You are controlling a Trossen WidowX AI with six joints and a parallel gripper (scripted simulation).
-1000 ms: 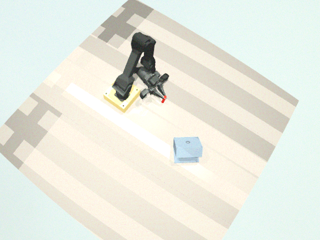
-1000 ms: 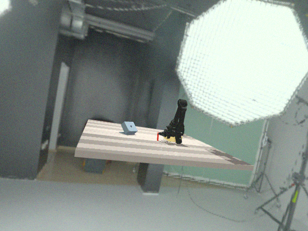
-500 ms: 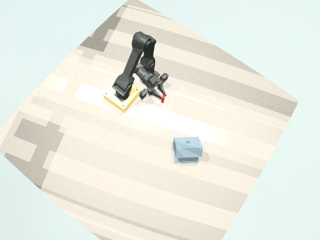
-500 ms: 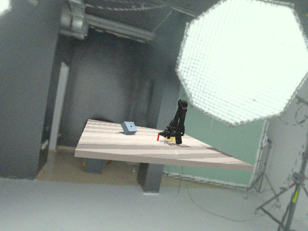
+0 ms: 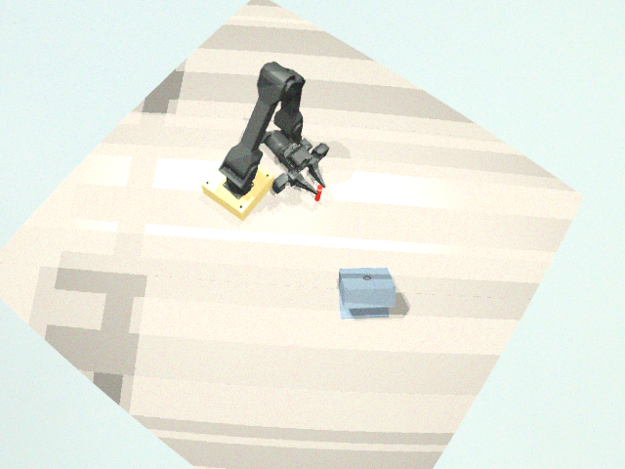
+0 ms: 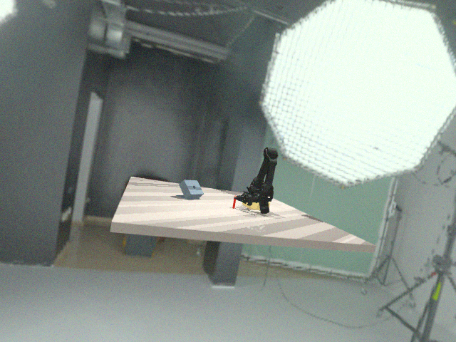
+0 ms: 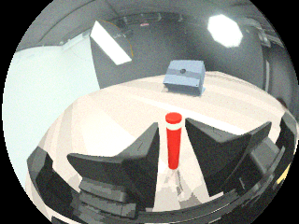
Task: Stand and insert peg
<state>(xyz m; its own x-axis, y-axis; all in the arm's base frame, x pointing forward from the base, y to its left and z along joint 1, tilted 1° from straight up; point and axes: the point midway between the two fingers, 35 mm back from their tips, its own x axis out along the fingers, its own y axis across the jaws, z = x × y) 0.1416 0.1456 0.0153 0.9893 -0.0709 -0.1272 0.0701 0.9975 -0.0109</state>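
My gripper tip is now 1 cm past the red peg and 1 cm above it. Also, from my gripper tip: sloped panel 27 cm ahead, 12 cm to the right, 1 cm below.
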